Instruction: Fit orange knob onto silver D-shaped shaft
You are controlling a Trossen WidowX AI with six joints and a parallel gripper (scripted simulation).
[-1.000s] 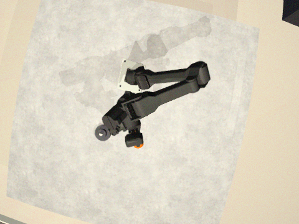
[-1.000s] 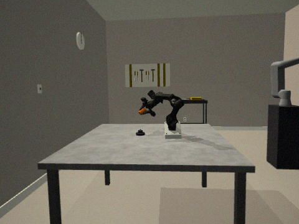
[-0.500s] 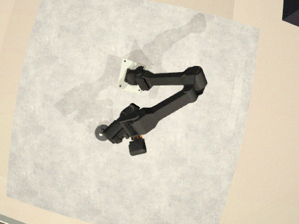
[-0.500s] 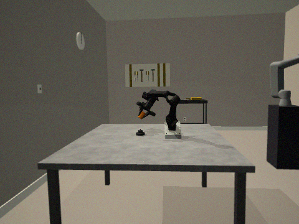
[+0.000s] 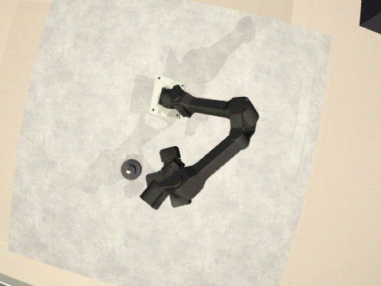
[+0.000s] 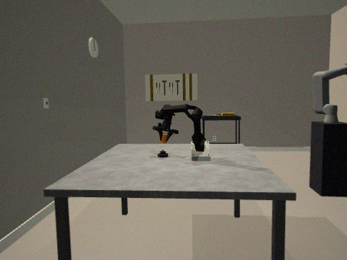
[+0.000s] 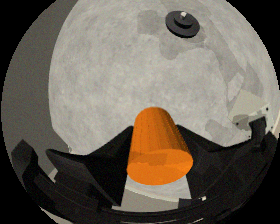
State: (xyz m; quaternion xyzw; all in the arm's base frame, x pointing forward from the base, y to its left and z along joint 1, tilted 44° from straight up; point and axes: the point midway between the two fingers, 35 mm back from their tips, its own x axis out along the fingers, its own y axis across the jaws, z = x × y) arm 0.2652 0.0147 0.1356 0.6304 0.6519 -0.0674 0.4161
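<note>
The round dark pedestal is 19 cm to the right of my gripper tip, 13 cm below it and 4 cm ahead of it. Round my gripper tip: orange knob (3 cm above, 1 cm behind).
</note>
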